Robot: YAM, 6 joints.
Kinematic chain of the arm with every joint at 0, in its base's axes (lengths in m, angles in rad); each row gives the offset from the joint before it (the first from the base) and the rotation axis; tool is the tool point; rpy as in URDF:
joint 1: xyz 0 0 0.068 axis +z
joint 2: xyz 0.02 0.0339 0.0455 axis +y
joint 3: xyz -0.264 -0.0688 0 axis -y
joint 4: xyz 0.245 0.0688 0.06 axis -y
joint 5: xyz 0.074 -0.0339 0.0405 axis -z
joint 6: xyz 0.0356 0 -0.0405 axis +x
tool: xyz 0 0 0 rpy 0 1.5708 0
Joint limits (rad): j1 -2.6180..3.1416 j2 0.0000..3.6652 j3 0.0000..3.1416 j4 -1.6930..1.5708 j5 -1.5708..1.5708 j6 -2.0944..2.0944
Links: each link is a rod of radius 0.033 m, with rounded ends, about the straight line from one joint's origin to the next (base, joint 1, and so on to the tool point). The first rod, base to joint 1, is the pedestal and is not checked.
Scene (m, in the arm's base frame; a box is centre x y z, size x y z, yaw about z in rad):
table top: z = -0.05
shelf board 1: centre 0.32 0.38 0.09 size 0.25 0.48 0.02 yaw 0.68
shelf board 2: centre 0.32 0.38 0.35 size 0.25 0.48 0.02 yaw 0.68
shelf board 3: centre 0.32 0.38 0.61 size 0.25 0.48 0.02 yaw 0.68
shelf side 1: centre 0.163 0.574 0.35 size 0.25 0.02 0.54 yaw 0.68
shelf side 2: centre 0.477 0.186 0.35 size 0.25 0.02 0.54 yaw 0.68
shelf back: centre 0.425 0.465 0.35 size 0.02 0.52 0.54 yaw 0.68
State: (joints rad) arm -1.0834 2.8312 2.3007 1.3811 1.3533 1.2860
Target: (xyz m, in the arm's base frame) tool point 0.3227 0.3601 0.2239
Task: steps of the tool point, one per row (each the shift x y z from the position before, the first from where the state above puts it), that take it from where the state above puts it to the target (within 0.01 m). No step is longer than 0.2 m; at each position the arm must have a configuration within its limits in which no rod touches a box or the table.
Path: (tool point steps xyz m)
1: -0.1069 -0.0253 0.0292
2: -0.1058 0.0126 0.0153
3: -0.0915 0.0488 0.0001
4: 0.1594 0.0278 0.0044
5: 0.1324 0.0776 0.0031
6: 0.0913 0.1124 0.0017
7: 0.0429 0.1288 0.0004
8: -0.0050 0.1261 -0.0012
9: -0.0458 0.1072 -0.0026
10: -0.0742 0.0764 -0.0042
11: -0.0878 0.0402 -0.0056
12: 0.0565 0.0633 0.0158
13: 0.0613 0.0494 -0.0005
14: 0.0611 0.0320 -0.0153

